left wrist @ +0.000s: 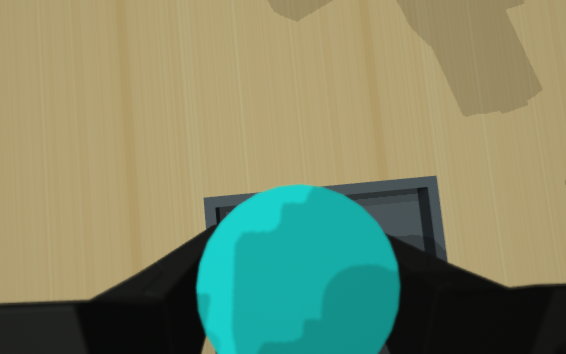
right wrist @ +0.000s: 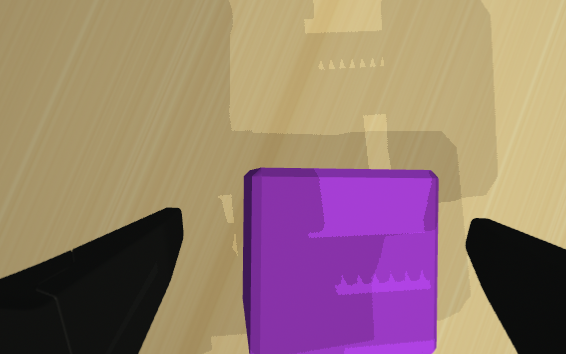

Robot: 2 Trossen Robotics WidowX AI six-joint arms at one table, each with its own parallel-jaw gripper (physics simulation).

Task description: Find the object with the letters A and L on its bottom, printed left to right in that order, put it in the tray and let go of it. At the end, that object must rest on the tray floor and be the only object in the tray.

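Frame: origin at the left arm's base, x ahead, y left, z up, level; centimetres.
Seen in the pictures: left gripper, fingertip midpoint: [left wrist: 287, 234]; right gripper, fingertip midpoint: [right wrist: 324, 227].
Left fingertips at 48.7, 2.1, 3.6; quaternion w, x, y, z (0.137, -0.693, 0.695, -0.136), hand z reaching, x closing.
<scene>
Pixels of each thing's middle, then the offset from my left fingertips to it, as dx, dy, dz. Level surfaces: height alone.
- cyan object with a round top, body centre: [left wrist: 291, 260] -0.7, +0.0, +1.7
- purple block at the middle of its body: [right wrist: 324, 248] +23.8, -2.5, -4.1
- wooden table top at its surface level: dz -6.3
A cyan object with a round top [left wrist: 300, 270] is held between the fingers of my left gripper [left wrist: 287, 234], which is shut on it. It hangs over the near part of the grey tray [left wrist: 320, 191] in the left wrist view and hides much of the tray's inside. A purple block [right wrist: 345, 260] with a square top stands between the wide-open fingers of my right gripper [right wrist: 324, 227], with a gap on each side. No letters show on either object, and their bottoms are hidden.
The wooden table top [left wrist: 85, 125] [right wrist: 125, 75] surrounds the tray and the block. Shadows of the arms fall on the table at the upper right of the left wrist view and around the purple block.
</scene>
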